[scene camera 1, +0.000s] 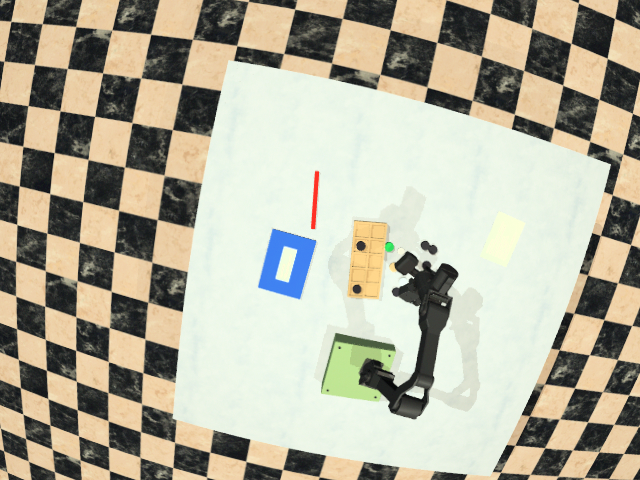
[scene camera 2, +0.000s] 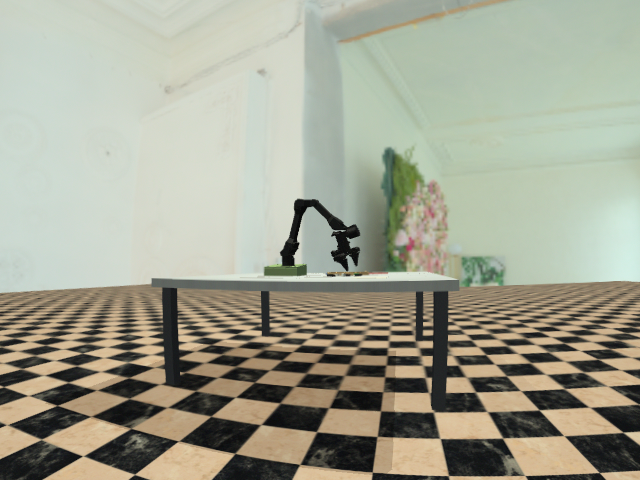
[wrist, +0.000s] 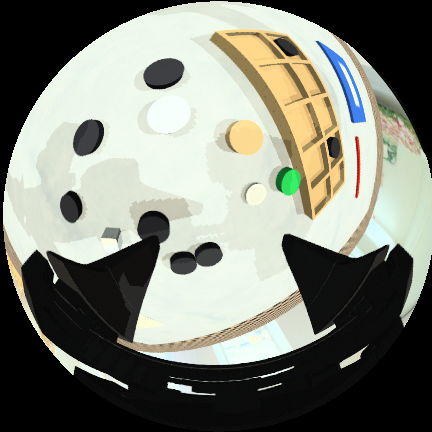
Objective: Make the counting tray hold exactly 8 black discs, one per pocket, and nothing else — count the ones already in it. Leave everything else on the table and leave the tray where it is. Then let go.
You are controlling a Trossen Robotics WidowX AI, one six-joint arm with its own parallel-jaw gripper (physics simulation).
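Observation:
The wooden counting tray [scene camera 1: 376,260] [wrist: 272,107] has two columns of five pockets. One black disc [scene camera 1: 360,245] [wrist: 333,147] sits in the left column's second pocket from the top in scene camera 1, another black disc [scene camera 1: 356,289] [wrist: 287,46] in that column's bottom pocket. Several black discs lie loose right of the tray, among them one far disc [wrist: 164,73], one at left [wrist: 88,137], one disc [wrist: 153,227] by the left fingertip, and a touching pair [wrist: 183,263] [wrist: 208,254]. My gripper [scene camera 2: 351,267] [wrist: 221,241] is open and empty, above the table beside the tray.
Near the tray lie a green disc [scene camera 1: 389,246] [wrist: 288,181], a small cream disc [wrist: 255,194], a tan disc [wrist: 245,137], a white disc [wrist: 169,114] and a grey cube [wrist: 111,236]. Left of the tray are a blue frame [scene camera 1: 267,268] and a red bar [scene camera 1: 314,199].

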